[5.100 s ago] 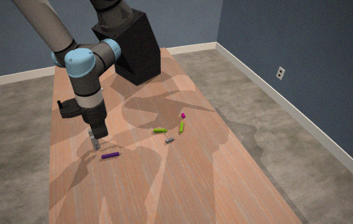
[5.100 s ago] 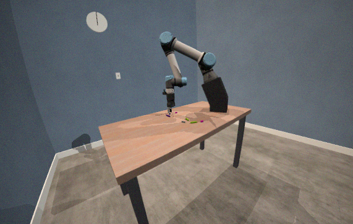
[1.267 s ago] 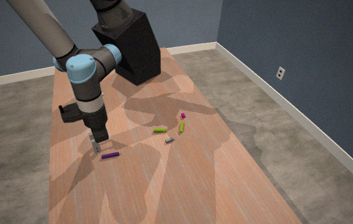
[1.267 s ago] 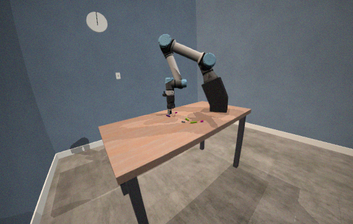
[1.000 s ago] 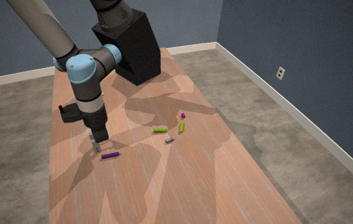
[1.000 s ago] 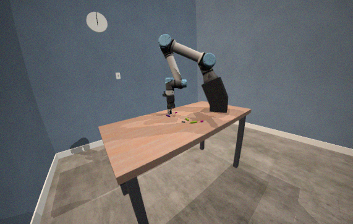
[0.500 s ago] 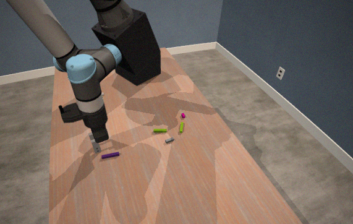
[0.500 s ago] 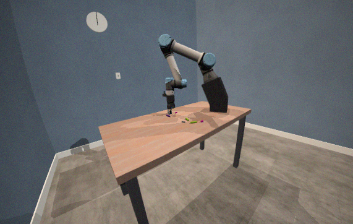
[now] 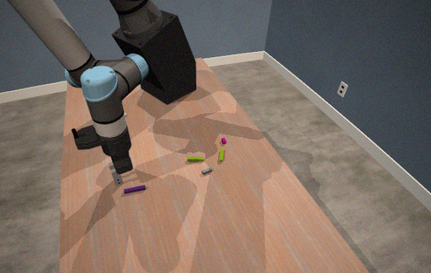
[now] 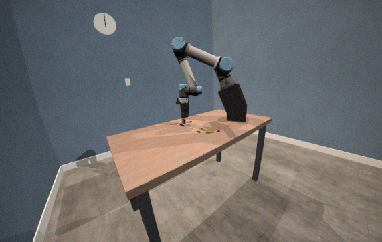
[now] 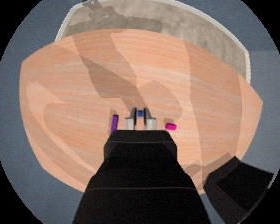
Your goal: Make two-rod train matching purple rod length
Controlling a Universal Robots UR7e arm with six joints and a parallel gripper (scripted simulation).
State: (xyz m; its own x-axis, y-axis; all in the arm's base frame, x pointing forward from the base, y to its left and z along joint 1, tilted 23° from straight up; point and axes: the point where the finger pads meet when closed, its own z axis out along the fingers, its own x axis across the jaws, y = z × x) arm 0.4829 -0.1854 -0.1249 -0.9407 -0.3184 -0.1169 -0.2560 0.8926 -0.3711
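My hand is 10 mm above the blue rod. The rest, counted from my hand: purple rod 40 mm ahead, 50 mm to the left, 10 mm below; then grey rod 20 mm ahead, 260 mm to the left, 10 mm below.
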